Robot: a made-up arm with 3 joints. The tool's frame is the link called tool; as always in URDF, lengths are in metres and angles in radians. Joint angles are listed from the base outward.
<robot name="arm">
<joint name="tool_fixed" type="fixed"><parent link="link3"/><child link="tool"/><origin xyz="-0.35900 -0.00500 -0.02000" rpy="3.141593 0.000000 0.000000"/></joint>
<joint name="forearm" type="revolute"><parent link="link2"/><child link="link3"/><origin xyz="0.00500 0.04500 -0.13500" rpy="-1.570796 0.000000 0.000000"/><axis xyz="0 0 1"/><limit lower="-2.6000" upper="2.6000"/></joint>
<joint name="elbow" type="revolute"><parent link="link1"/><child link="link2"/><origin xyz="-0.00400 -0.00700 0.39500" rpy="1.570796 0.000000 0.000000"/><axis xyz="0 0 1"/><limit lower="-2.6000" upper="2.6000"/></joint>
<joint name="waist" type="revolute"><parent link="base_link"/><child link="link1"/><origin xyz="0.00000 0.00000 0.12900" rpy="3.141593 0.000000 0.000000"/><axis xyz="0 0 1"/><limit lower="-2.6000" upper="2.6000"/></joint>
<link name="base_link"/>
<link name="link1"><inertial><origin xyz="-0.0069 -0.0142 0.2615"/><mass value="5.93"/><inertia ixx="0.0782" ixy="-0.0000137" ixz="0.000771" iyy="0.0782" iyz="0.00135" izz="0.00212"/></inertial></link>
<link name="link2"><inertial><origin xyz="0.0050 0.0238 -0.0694"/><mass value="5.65"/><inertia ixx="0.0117" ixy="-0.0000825" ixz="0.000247" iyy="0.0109" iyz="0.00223" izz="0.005"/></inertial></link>
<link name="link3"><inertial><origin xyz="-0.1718 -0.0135 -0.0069"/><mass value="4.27"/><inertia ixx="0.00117" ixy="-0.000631" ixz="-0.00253" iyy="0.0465" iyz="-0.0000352" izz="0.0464"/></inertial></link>
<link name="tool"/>
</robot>
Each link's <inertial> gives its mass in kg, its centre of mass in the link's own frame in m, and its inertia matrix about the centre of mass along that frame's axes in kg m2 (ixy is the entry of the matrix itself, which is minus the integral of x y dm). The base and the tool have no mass. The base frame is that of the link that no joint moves.
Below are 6 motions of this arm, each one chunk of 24 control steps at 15 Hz.
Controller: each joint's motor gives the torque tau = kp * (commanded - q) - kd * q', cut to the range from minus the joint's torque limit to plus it. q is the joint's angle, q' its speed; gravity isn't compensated. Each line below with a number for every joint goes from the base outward.
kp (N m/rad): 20 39 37
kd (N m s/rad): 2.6 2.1 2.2
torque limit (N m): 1.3 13 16
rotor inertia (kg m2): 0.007 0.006 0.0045
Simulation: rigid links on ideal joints. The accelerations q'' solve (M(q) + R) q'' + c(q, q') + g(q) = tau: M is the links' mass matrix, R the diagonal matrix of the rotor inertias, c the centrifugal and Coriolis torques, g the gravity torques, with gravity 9.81 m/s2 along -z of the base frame. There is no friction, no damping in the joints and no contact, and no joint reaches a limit. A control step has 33 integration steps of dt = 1/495 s. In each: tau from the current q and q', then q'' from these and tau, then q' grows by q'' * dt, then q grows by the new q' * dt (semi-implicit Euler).
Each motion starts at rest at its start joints. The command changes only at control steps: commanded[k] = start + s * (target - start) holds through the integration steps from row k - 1 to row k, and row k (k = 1, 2, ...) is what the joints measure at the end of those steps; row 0 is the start. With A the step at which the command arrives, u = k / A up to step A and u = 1 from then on. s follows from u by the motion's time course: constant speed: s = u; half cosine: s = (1 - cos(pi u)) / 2; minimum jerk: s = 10 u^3 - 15 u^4 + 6 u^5; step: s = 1 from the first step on.
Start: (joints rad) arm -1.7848 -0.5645 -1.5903
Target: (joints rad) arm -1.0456 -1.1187 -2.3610
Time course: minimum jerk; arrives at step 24
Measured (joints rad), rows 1 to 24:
1: -1.8071 -0.5409 -1.5400
2: -1.8094 -0.5413 -1.5057
3: -1.7945 -0.5460 -1.4997
4: -1.7741 -0.5536 -1.5073
5: -1.7519 -0.5652 -1.5239
6: -1.7284 -0.5812 -1.5489
7: -1.7029 -0.6015 -1.5819
8: -1.6743 -0.6256 -1.6221
9: -1.6417 -0.6532 -1.6685
10: -1.6043 -0.6836 -1.7195
11: -1.5617 -0.7161 -1.7739
12: -1.5141 -0.7500 -1.8300
13: -1.4620 -0.7846 -1.8865
14: -1.4064 -0.8191 -1.9418
15: -1.3488 -0.8527 -1.9947
16: -1.2911 -0.8846 -2.0438
17: -1.2353 -0.9140 -2.0881
18: -1.1833 -0.9399 -2.1265
19: -1.1371 -0.9616 -2.1584
20: -1.0982 -0.9786 -2.1833
21: -1.0677 -0.9904 -2.2011
22: -1.0460 -0.9973 -2.2122
23: -1.0326 -0.9999 -2.2177
24: -1.0265 -0.9996 -2.2193

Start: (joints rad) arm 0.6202 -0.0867 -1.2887
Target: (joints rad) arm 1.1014 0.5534 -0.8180
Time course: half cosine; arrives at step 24
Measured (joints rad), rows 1 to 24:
1: 0.6183 -0.1170 -1.2772
2: 0.6159 -0.1239 -1.2659
3: 0.6171 -0.1157 -1.2581
4: 0.6215 -0.1014 -1.2493
5: 0.6294 -0.0828 -1.2379
6: 0.6415 -0.0604 -1.2235
7: 0.6582 -0.0345 -1.2062
8: 0.6796 -0.0057 -1.1860
9: 0.7054 0.0257 -1.1634
10: 0.7351 0.0590 -1.1389
11: 0.7680 0.0937 -1.1129
12: 0.8032 0.1292 -1.0860
13: 0.8396 0.1649 -1.0587
14: 0.8764 0.2003 -1.0315
15: 0.9126 0.2347 -1.0051
16: 0.9474 0.2676 -0.9798
17: 0.9802 0.2985 -0.9561
18: 1.0104 0.3267 -0.9345
19: 1.0375 0.3519 -0.9152
20: 1.0612 0.3734 -0.8987
21: 1.0812 0.3909 -0.8853
22: 1.0973 0.4041 -0.8751
23: 1.1093 0.4126 -0.8685
24: 1.1173 0.4162 -0.8654

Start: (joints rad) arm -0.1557 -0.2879 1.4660
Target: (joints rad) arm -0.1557 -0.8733 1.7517
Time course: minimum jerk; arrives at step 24
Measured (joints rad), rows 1 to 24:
1: -0.1482 -0.2719 1.4467
2: -0.1493 -0.2685 1.4208
3: -0.1568 -0.2747 1.4083
4: -0.1619 -0.2856 1.4092
5: -0.1627 -0.3002 1.4180
6: -0.1609 -0.3189 1.4297
7: -0.1586 -0.3423 1.4417
8: -0.1571 -0.3705 1.4535
9: -0.1565 -0.4029 1.4658
10: -0.1565 -0.4390 1.4791
11: -0.1566 -0.4777 1.4936
12: -0.1565 -0.5179 1.5091
13: -0.1563 -0.5585 1.5250
14: -0.1559 -0.5985 1.5408
15: -0.1555 -0.6368 1.5559
16: -0.1552 -0.6723 1.5698
17: -0.1549 -0.7041 1.5823
18: -0.1548 -0.7316 1.5929
19: -0.1547 -0.7540 1.6015
20: -0.1546 -0.7713 1.6079
21: -0.1546 -0.7833 1.6122
22: -0.1547 -0.7907 1.6145
23: -0.1548 -0.7942 1.6152
24: -0.1550 -0.7952 1.6147

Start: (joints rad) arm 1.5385 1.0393 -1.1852
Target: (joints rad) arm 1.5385 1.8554 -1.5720
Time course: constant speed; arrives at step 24
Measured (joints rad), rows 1 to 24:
1: 1.5525 1.0095 -1.2476
2: 1.5713 1.0062 -1.3459
3: 1.5691 1.0371 -1.4028
4: 1.5537 1.0777 -1.4238
5: 1.5381 1.1169 -1.4344
6: 1.5277 1.1534 -1.4480
7: 1.5227 1.1883 -1.4664
8: 1.5215 1.2228 -1.4868
9: 1.5227 1.2573 -1.5067
10: 1.5253 1.2919 -1.5254
11: 1.5286 1.3265 -1.5433
12: 1.5319 1.3610 -1.5608
13: 1.5348 1.3953 -1.5783
14: 1.5369 1.4294 -1.5959
15: 1.5382 1.4634 -1.6134
16: 1.5387 1.4973 -1.6306
17: 1.5386 1.5311 -1.6475
18: 1.5381 1.5647 -1.6641
19: 1.5375 1.5982 -1.6803
20: 1.5368 1.6316 -1.6962
21: 1.5362 1.6649 -1.7119
22: 1.5359 1.6981 -1.7272
23: 1.5357 1.7312 -1.7424
24: 1.5357 1.7642 -1.7573

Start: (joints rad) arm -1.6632 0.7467 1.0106
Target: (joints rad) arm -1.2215 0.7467 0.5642
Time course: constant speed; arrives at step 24
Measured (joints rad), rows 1 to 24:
1: -1.6630 0.6847 1.0389
2: -1.6575 0.6452 1.0818
3: -1.6325 0.6442 1.0917
4: -1.6055 0.6499 1.0727
5: -1.5859 0.6510 1.0428
6: -1.5717 0.6482 1.0135
7: -1.5585 0.6441 0.9886
8: -1.5435 0.6404 0.9676
9: -1.5263 0.6374 0.9486
10: -1.5075 0.6349 0.9300
11: -1.4883 0.6327 0.9110
12: -1.4692 0.6304 0.8913
13: -1.4504 0.6280 0.8711
14: -1.4319 0.6256 0.8507
15: -1.4136 0.6231 0.8301
16: -1.3953 0.6206 0.8097
17: -1.3770 0.6182 0.7893
18: -1.3587 0.6158 0.7689
19: -1.3403 0.6135 0.7485
20: -1.3219 0.6112 0.7281
21: -1.3035 0.6090 0.7077
22: -1.2850 0.6067 0.6873
23: -1.2666 0.6045 0.6668
24: -1.2482 0.6024 0.6463

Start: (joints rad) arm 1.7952 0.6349 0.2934
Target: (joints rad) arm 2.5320 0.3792 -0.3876
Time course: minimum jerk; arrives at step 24
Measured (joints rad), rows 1 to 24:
1: 1.7899 0.5689 0.3070
2: 1.7920 0.4690 0.3203
3: 1.7996 0.4185 0.3238
4: 1.8112 0.4196 0.3145
5: 1.8269 0.4369 0.2936
6: 1.8463 0.4433 0.2650
7: 1.8704 0.4328 0.2299
8: 1.9006 0.4121 0.1885
9: 1.9371 0.3890 0.1411
10: 1.9796 0.3672 0.0889
11: 2.0270 0.3470 0.0334
12: 2.0783 0.3272 -0.0237
13: 2.1322 0.3071 -0.0808
14: 2.1872 0.2872 -0.1362
15: 2.2420 0.2684 -0.1885
16: 2.2950 0.2516 -0.2363
17: 2.3449 0.2375 -0.2785
18: 2.3904 0.2260 -0.3143
19: 2.4305 0.2172 -0.3433
20: 2.4643 0.2107 -0.3652
21: 2.4913 0.2065 -0.3805
22: 2.5114 0.2042 -0.3897
23: 2.5250 0.2034 -0.3941
24: 2.5333 0.2036 -0.3955

